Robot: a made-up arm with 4 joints.
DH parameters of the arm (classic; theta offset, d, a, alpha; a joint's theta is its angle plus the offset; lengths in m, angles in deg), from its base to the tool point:
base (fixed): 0 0.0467 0 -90
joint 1: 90 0.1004 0.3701 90
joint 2: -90 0.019 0.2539 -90
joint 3: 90 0.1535 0.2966 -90
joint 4: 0 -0.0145 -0.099 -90
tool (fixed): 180 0.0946 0 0
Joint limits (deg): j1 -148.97..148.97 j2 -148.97..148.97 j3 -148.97..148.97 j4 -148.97..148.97
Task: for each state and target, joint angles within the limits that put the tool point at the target. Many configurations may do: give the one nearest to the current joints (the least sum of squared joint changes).
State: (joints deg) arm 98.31 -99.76 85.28 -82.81
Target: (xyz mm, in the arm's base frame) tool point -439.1 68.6 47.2
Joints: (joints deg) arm 89.54 -99.38 88.51 -59.40
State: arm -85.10 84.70 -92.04 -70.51
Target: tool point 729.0 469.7 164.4
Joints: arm -90.72 133.70 -105.87 -37.75
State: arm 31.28 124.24 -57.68 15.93
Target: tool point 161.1 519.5 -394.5
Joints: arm -23.03 148.97 -69.36 34.34
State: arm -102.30 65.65 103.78 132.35
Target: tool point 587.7 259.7 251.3
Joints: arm -97.38 35.72 117.10 120.93
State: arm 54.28 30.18 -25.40 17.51
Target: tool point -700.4 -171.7 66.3
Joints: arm 82.99 42.93 -49.09 -4.83
